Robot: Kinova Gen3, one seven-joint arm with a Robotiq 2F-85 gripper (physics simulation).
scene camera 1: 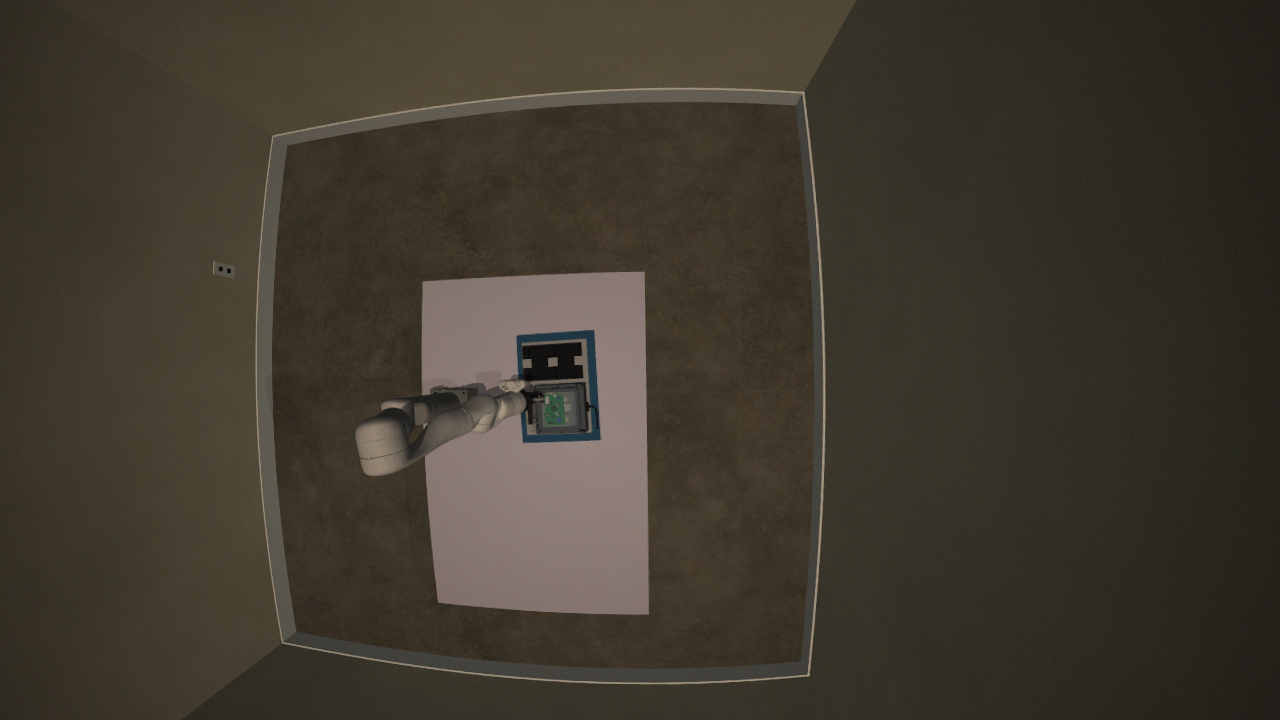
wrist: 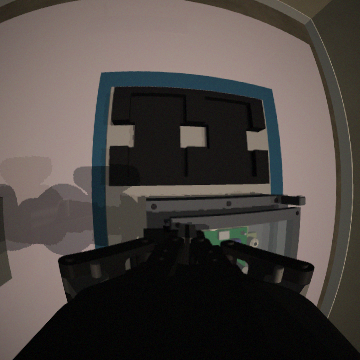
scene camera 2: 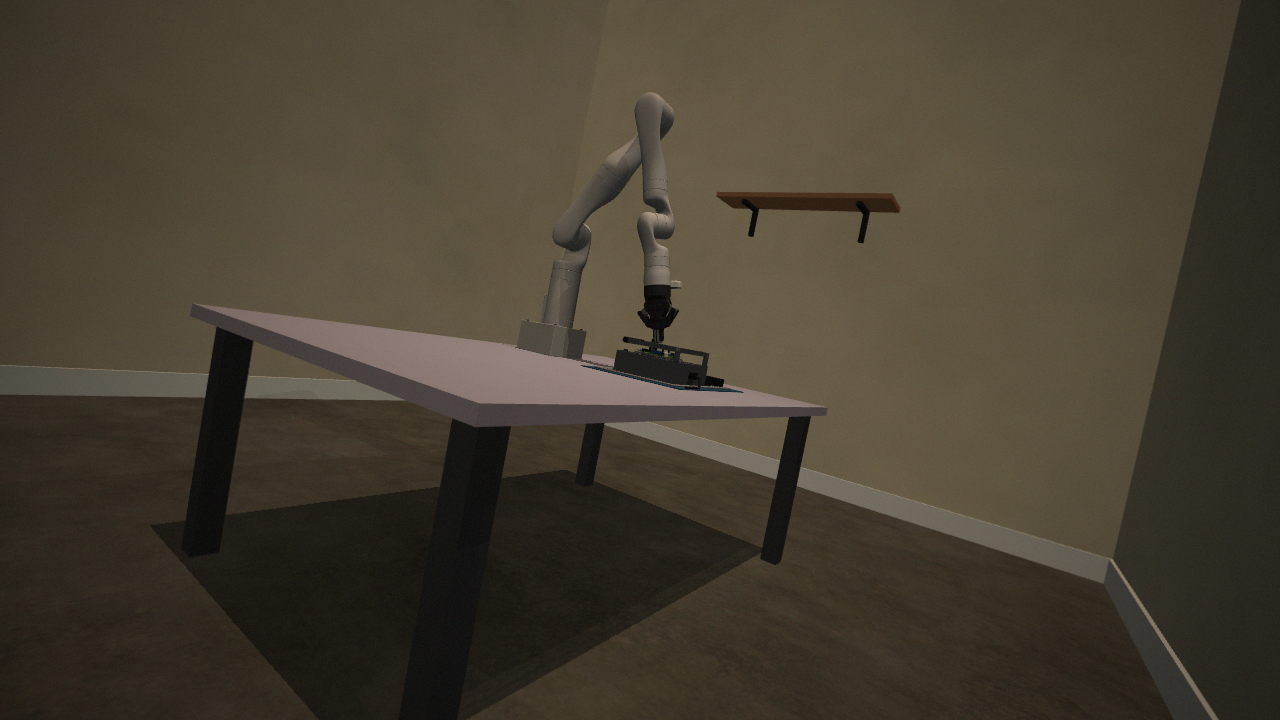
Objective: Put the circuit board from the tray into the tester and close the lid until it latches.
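Seen in the pictures: gripper, fingertip midpoint: [scene camera 1: 539,394] [wrist: 186,234] [scene camera 2: 658,343]; arm's base, link origin: [scene camera 1: 449,404] [scene camera 2: 557,326].
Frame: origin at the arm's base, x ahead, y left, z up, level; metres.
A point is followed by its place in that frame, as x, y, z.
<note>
The tester [scene camera 1: 585,424] @(0.496, -0.121, -0.029) [scene camera 2: 651,366] @(0.425, -0.147, -0.052) [wrist: 200,204] @(0.380, 0.027, -0.029) is a grey box on a blue-edged mat. The green circuit board [scene camera 1: 553,409] @(0.397, -0.053, 0.007) [wrist: 225,235] lies inside it, under the frame-shaped lid [scene camera 2: 678,350] @(0.491, -0.149, 0.000) [wrist: 265,214] @(0.439, 0.013, 0.007). In scene camera 2 the lid lies low over the tester body, with a gap between them. My gripper [scene camera 1: 537,399] @(0.355, 0.005, 0.008) [scene camera 2: 657,339] @(0.355, 0.005, 0.008) [wrist: 186,234] @(0.355, 0.005, 0.008) is shut and empty, pointing down, with its fingertips at the lid frame's arm-side edge. Contact is too small to tell. The black tray [scene camera 1: 565,349] @(0.446, 0.155, -0.070) [wrist: 157,115] @(0.343, 0.143, -0.070) beside the tester holds no board. My gripper hides part of the tester in the wrist view.
The blue border of the mat [scene camera 1: 591,353] @(0.538, 0.130, -0.087) [wrist: 187,79] @(0.394, 0.212, -0.087) runs around tray and tester. A dark part [scene camera 1: 591,407] @(0.515, -0.069, -0.087) [scene camera 2: 714,382] @(0.495, 0.126, -0.073) sticks out from the tester's side away from the arm. The arm's base [scene camera 2: 551,340] @(0.060, -0.093, -0.044) stands on the pink table [scene camera 1: 537,528] @(0.243, -0.522, -0.089) [scene camera 2: 429,371] @(0.440, -0.835, -0.089). A wall shelf [scene camera 2: 805,201] is behind.
</note>
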